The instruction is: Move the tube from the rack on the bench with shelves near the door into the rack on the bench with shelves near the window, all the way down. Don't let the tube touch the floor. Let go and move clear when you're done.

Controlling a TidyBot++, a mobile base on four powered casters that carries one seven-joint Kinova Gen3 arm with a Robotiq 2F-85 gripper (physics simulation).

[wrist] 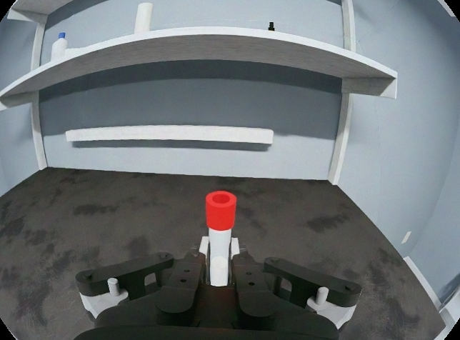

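My gripper [219, 247] is shut on the tube [220, 245], a white tube with a red cap. It holds the tube upright, with the cap above the fingertips. The tube shows in front of the dark bench top [170, 205] in the wrist view. The lower end of the tube is hidden by the gripper. No rack shows in this view; the area below and behind the gripper is hidden by it.
A white shelf [215, 33] runs above the back of the bench, with a blue-capped bottle [59, 47], a white cylinder [143, 18] and a small black-topped item [271, 26]. A white bar [170, 133] is on the back wall. A shelf post [341, 135] stands at the right.
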